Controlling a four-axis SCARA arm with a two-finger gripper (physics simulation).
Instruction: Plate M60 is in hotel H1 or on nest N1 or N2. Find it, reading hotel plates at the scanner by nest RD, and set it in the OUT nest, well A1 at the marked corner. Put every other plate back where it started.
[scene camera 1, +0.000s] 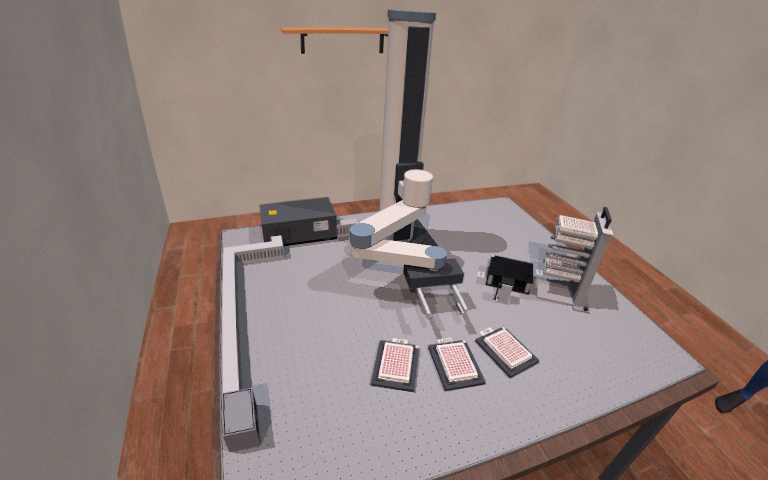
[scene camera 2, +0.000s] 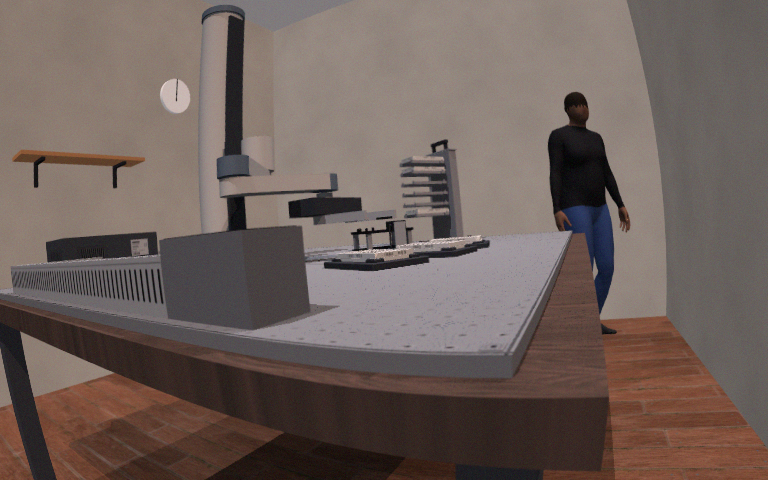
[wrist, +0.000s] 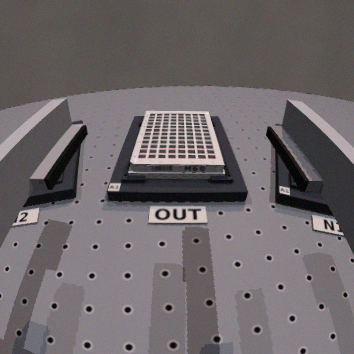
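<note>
Plate M60 sits flat in the OUT nest, its M60 label readable in the wrist view. The nest's A1 tag is at its near left corner there; the plate's well lettering is too small to read. My gripper is open with no plate between its fingers, raised above the table behind the OUT nest. Nest N1 and nest N2 each hold a plate in scene camera 1; fingers mostly hide them in the wrist view.
Hotel H1 stands at the right with several plates on its shelves. The raised black reading nest RD and its scanner stand beside it. A dark box and a grey duct line the left side. A person stands beyond the table.
</note>
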